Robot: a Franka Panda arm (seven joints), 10 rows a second.
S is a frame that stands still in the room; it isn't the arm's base.
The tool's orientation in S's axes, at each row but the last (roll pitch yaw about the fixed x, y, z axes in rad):
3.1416, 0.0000, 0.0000
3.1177, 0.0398, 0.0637
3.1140, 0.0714, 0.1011
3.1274, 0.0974, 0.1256
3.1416, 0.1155, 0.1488
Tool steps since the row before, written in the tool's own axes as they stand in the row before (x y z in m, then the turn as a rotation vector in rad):
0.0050, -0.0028, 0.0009, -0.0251, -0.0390, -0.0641
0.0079, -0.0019, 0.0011, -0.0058, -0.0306, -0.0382
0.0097, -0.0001, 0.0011, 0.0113, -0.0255, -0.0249
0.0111, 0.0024, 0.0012, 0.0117, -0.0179, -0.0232
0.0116, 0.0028, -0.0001, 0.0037, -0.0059, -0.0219
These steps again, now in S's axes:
0.0050, 0.0028, -0.0009, -0.0251, 0.0390, 0.0641
0.0077, 0.0024, -0.0015, -0.0063, 0.0312, 0.0377
0.0095, 0.0010, -0.0018, 0.0103, 0.0274, 0.0233
0.0112, -0.0010, -0.0022, 0.0115, 0.0198, 0.0217
0.0118, -0.0011, -0.0012, 0.0053, 0.0068, 0.0213

